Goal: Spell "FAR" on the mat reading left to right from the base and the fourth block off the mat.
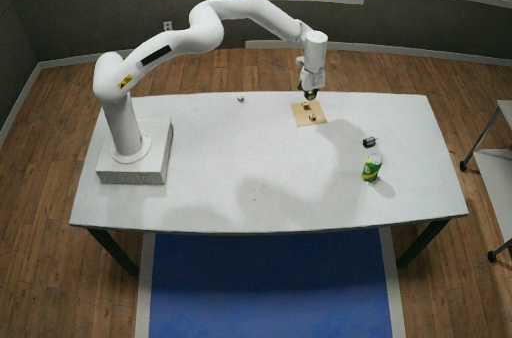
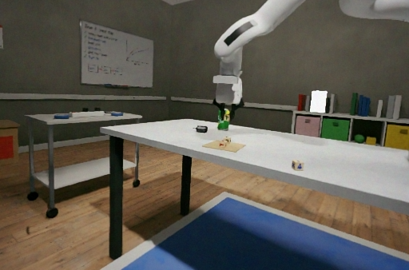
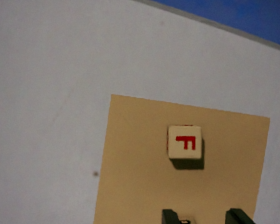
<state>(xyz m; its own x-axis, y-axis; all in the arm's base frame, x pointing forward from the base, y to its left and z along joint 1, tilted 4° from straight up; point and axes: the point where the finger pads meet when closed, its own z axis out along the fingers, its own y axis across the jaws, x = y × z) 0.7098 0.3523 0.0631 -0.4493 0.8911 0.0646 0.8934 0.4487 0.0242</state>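
The tan mat lies 120 mm below my hand. Also, from my hand: green soda can 310 mm to the right, 280 mm ahead, 60 mm below; small black object 290 mm ahead, 130 mm to the right, 110 mm below.
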